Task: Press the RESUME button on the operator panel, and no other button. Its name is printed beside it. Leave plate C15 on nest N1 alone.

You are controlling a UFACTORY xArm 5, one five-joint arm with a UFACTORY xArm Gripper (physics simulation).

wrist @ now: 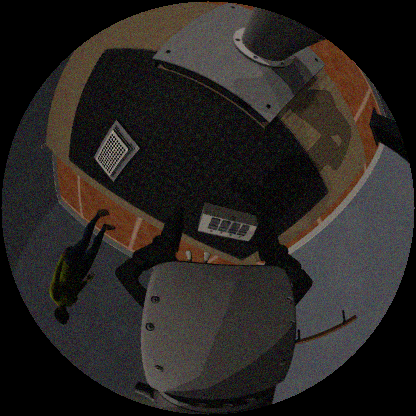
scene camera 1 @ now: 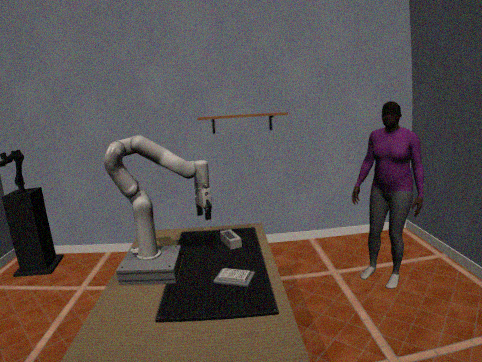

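Pixels of known places: gripper, fingertip midpoint: point(wrist: 221, 219) point(scene camera 1: 204, 217); arm's base, link origin: point(wrist: 264, 45) point(scene camera 1: 149, 255).
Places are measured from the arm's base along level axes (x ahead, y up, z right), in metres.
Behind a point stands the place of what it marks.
The operator panel point(scene camera 1: 231, 239) @[x 0.447, y -0.008, z -0.090 m] point(wrist: 228, 223) @[x 0.433, y -0.007, z -0.153 m] is a small light box near the back edge of the black mat. Its face shows several dark square buttons in a row in the wrist view; the printed names are too small and grainy to read, so I cannot tell which is RESUME. A pale plate point(scene camera 1: 235, 274) @[x 0.401, y -0.041, z 0.243 m] point(wrist: 113, 151) @[x 0.385, y -0.037, z 0.225 m] with a grid of wells, C15 by the task, sits on a grey nest point(wrist: 133, 147) @[x 0.359, y -0.050, z 0.166 m] nearer the front of the mat. My gripper point(scene camera 1: 204, 214) @[x 0.307, y 0.150, z -0.056 m] point(wrist: 221, 219) @[x 0.307, y 0.150, z -0.056 m] is open and empty, pointing down, high above the mat. In the wrist view the panel shows between its fingers.
The black mat point(scene camera 1: 215, 305) @[x 0.280, y -0.063, z 0.432 m] point(wrist: 200, 150) @[x 0.305, y -0.063, z -0.004 m] lies on a wooden table point(scene camera 1: 190, 340) @[x 0.164, y -0.076, z 0.608 m]. The arm's grey base point(scene camera 1: 147, 274) @[x -0.002, y -0.024, z 0.166 m] point(wrist: 210, 55) @[x 0.093, y 0.000, z 0.071 m] stands beside the mat. A person in purple point(scene camera 1: 395, 160) stands right of the table. A wall shelf point(scene camera 1: 242, 116) and a dark pedestal point(scene camera 1: 30, 230) are farther off.
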